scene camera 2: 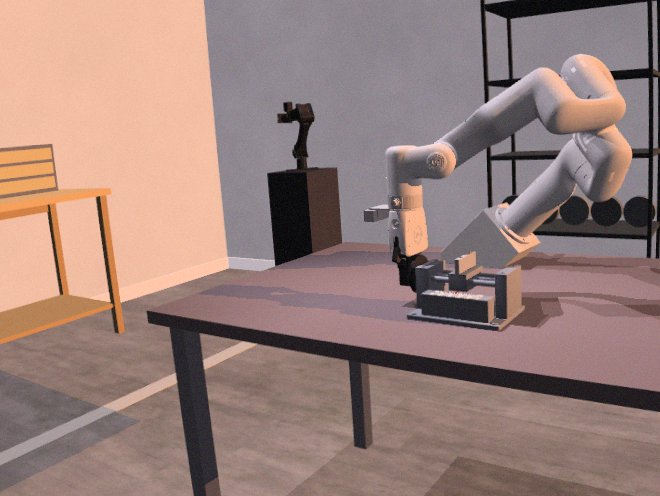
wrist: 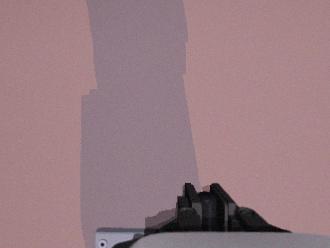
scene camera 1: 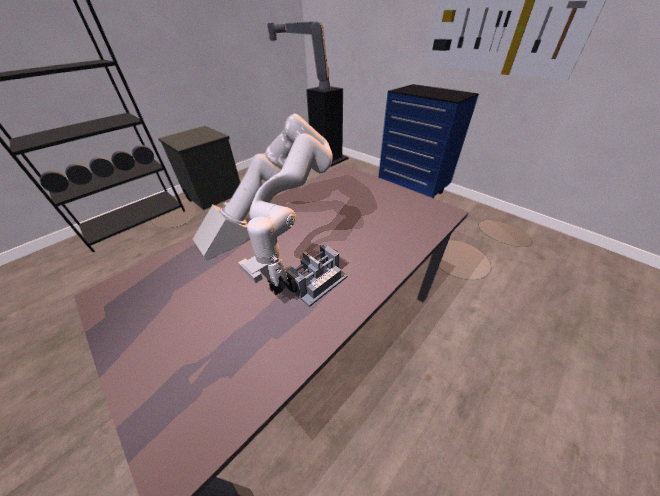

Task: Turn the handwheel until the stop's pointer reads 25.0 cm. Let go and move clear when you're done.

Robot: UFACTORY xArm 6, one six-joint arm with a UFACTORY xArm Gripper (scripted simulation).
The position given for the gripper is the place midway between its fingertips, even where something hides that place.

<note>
In view: the gripper (scene camera 2: 409,284) and a sliding stop block (scene camera 2: 465,266).
The gripper shows as well in the wrist view (wrist: 200,199).
</note>
